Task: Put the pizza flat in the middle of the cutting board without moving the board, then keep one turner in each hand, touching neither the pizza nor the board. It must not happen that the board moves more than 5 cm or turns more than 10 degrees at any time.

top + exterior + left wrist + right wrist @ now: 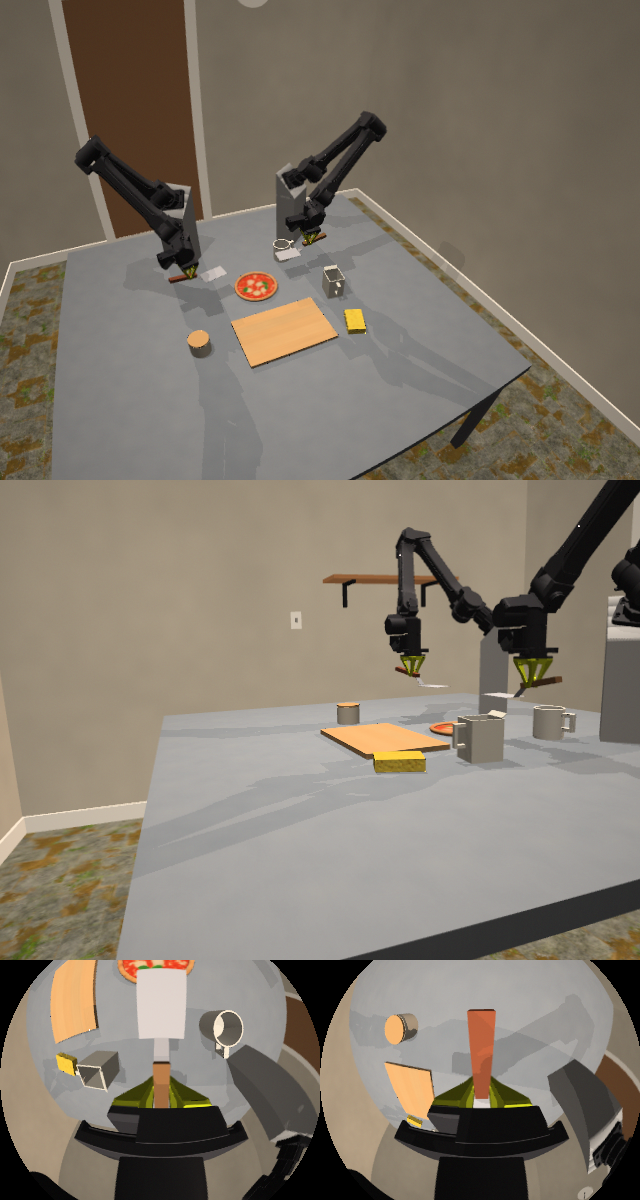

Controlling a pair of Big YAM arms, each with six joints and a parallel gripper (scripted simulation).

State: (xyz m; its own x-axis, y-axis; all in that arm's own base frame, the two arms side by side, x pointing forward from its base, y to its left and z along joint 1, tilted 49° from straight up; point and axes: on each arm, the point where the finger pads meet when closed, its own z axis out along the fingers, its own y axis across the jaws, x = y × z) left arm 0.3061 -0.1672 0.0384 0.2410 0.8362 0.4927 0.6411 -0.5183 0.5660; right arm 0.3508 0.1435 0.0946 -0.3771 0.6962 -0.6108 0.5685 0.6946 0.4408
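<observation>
Now: right hand 28 cm to the right of the pizza, 16 cm above it and 2 cm past it. Also, from my right hand: square mug (58 cm to the left, 14 cm ahead, 11 cm below); lidded canister (24 cm ahead, 13 cm below, 3 cm to the right); wooden cutting board (30 cm to the left, 27 cm ahead, 16 cm below).
</observation>
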